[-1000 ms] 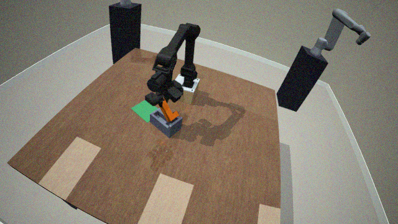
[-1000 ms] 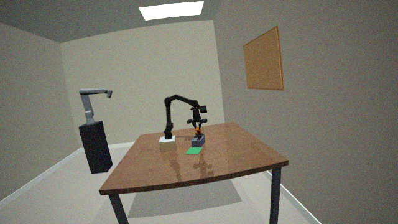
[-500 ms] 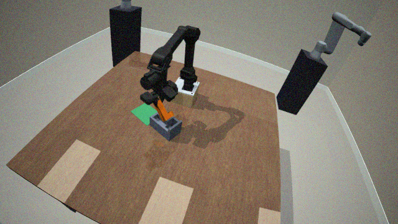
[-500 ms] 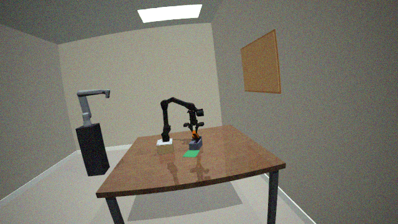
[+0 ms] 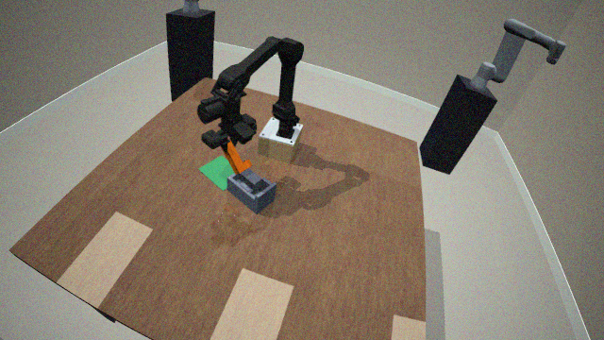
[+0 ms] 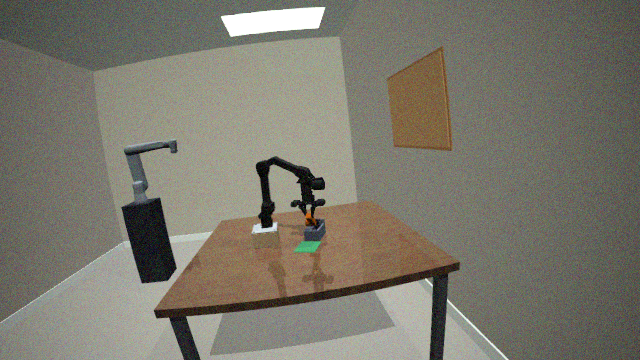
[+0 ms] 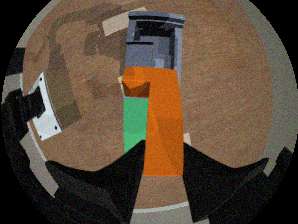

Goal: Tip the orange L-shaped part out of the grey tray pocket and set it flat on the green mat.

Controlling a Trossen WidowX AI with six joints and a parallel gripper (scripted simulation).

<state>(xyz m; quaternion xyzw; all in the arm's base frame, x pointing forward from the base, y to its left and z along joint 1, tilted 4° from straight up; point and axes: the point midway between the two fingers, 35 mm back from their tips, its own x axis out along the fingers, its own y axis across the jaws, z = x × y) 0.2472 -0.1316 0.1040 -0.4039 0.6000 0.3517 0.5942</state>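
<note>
Right now the green mat is 3 cm behind my gripper tip, 4 cm to the right of it and 17 cm below it. The rest, counted from my gripper tip: orange L-shaped part (4 cm to the left, 3 cm below).
</note>
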